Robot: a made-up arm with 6 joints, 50 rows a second.
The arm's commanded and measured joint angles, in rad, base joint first. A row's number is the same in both.
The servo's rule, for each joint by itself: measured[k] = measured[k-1] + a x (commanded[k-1-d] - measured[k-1]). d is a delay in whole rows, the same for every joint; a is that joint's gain. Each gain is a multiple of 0.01, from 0.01 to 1. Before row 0 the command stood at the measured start. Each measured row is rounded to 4 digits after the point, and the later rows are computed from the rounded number. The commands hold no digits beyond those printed.
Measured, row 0: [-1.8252, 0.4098, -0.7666, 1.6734, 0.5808, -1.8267]
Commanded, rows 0 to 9: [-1.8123, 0.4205, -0.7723, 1.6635, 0.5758, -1.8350]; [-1.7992, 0.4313, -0.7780, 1.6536, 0.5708, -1.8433]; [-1.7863, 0.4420, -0.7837, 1.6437, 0.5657, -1.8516]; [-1.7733, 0.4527, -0.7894, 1.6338, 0.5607, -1.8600]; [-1.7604, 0.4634, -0.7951, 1.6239, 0.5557, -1.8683]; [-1.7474, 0.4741, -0.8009, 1.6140, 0.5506, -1.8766]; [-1.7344, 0.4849, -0.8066, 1.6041, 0.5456, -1.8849]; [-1.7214, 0.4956, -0.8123, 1.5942, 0.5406, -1.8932]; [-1.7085, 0.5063, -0.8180, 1.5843, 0.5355, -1.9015]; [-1.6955, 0.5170, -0.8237, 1.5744, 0.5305, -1.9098]
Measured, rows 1 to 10: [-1.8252, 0.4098, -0.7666, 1.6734, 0.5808, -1.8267]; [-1.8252, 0.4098, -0.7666, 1.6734, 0.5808, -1.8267]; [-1.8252, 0.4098, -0.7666, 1.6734, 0.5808, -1.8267]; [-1.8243, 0.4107, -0.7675, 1.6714, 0.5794, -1.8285]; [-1.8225, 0.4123, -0.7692, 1.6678, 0.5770, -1.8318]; [-1.8200, 0.4147, -0.7715, 1.6630, 0.5738, -1.8362]; [-1.8167, 0.4177, -0.7744, 1.6572, 0.5701, -1.8414]; [-1.8128, 0.4214, -0.7777, 1.6505, 0.5661, -1.8473]; [-1.8082, 0.4256, -0.7814, 1.6432, 0.5618, -1.8537]; [-1.8030, 0.4303, -0.7854, 1.6354, 0.5573, -1.8606]
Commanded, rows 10 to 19: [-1.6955, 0.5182, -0.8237, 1.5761, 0.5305, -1.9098]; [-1.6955, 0.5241, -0.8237, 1.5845, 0.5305, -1.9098]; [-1.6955, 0.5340, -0.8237, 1.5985, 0.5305, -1.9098]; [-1.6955, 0.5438, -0.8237, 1.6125, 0.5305, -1.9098]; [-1.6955, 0.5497, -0.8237, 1.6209, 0.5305, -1.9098]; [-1.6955, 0.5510, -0.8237, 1.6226, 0.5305, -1.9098]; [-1.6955, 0.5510, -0.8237, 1.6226, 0.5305, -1.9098]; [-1.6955, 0.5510, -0.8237, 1.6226, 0.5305, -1.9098]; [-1.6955, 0.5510, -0.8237, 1.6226, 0.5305, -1.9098]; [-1.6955, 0.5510, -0.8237, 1.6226, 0.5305, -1.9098]
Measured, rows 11 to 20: [-1.7973, 0.4355, -0.7897, 1.6272, 0.5526, -1.8678]; [-1.7911, 0.4412, -0.7942, 1.6186, 0.5478, -1.8752]; [-1.7844, 0.4473, -0.7989, 1.6098, 0.5430, -1.8828]; [-1.7782, 0.4530, -0.8029, 1.6031, 0.5395, -1.8887]; [-1.7724, 0.4587, -0.8062, 1.5994, 0.5370, -1.8933]; [-1.7670, 0.4647, -0.8090, 1.5992, 0.5352, -1.8969]; [-1.7620, 0.4710, -0.8114, 1.6019, 0.5339, -1.8997]; [-1.7573, 0.4773, -0.8134, 1.6057, 0.5329, -1.9019]; [-1.7530, 0.4832, -0.8150, 1.6091, 0.5322, -1.9036]; [-1.7490, 0.4886, -0.8164, 1.6118, 0.5317, -1.9050]
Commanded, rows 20 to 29: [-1.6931, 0.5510, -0.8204, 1.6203, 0.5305, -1.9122]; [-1.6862, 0.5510, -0.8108, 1.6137, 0.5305, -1.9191]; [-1.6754, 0.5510, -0.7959, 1.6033, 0.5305, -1.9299]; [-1.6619, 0.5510, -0.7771, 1.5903, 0.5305, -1.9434]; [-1.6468, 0.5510, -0.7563, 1.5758, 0.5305, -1.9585]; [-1.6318, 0.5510, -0.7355, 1.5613, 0.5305, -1.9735]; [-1.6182, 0.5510, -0.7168, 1.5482, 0.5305, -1.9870]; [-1.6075, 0.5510, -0.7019, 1.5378, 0.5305, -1.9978]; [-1.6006, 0.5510, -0.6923, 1.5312, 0.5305, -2.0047]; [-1.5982, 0.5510, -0.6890, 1.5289, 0.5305, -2.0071]
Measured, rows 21 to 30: [-1.7453, 0.4936, -0.8176, 1.6140, 0.5314, -1.9061]; [-1.7418, 0.4982, -0.8186, 1.6157, 0.5311, -1.9069]; [-1.7386, 0.5024, -0.8194, 1.6171, 0.5309, -1.9075]; [-1.7354, 0.5063, -0.8196, 1.6177, 0.5308, -1.9085]; [-1.7320, 0.5099, -0.8182, 1.6169, 0.5307, -1.9108]; [-1.7280, 0.5132, -0.8146, 1.6142, 0.5306, -1.9150]; [-1.7234, 0.5162, -0.8086, 1.6094, 0.5306, -1.9212]; [-1.7180, 0.5190, -0.8002, 1.6027, 0.5306, -1.9294]; [-1.7120, 0.5216, -0.7898, 1.5944, 0.5306, -1.9391]; [-1.7054, 0.5240, -0.7781, 1.5852, 0.5306, -1.9496]
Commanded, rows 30 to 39: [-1.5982, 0.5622, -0.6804, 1.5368, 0.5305, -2.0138]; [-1.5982, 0.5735, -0.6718, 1.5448, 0.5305, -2.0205]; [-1.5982, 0.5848, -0.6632, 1.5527, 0.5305, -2.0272]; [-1.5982, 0.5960, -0.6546, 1.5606, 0.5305, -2.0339]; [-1.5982, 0.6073, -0.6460, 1.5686, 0.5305, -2.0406]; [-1.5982, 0.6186, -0.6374, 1.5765, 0.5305, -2.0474]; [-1.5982, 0.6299, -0.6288, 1.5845, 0.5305, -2.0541]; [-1.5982, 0.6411, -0.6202, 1.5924, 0.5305, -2.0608]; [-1.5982, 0.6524, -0.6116, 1.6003, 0.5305, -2.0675]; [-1.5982, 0.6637, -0.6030, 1.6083, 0.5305, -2.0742]
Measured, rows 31 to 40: [-1.6985, 0.5262, -0.7659, 1.5757, 0.5306, -1.9602]; [-1.6916, 0.5282, -0.7541, 1.5668, 0.5306, -1.9700]; [-1.6851, 0.5300, -0.7437, 1.5592, 0.5306, -1.9782]; [-1.6790, 0.5326, -0.7336, 1.5547, 0.5306, -1.9860]; [-1.6733, 0.5359, -0.7237, 1.5527, 0.5306, -1.9936]; [-1.6680, 0.5398, -0.7140, 1.5527, 0.5306, -2.0010]; [-1.6631, 0.5443, -0.7045, 1.5543, 0.5306, -2.0082]; [-1.6586, 0.5493, -0.6951, 1.5572, 0.5306, -2.0153]; [-1.6544, 0.5548, -0.6859, 1.5611, 0.5306, -2.0224]; [-1.6505, 0.5608, -0.6768, 1.5658, 0.5306, -2.0294]
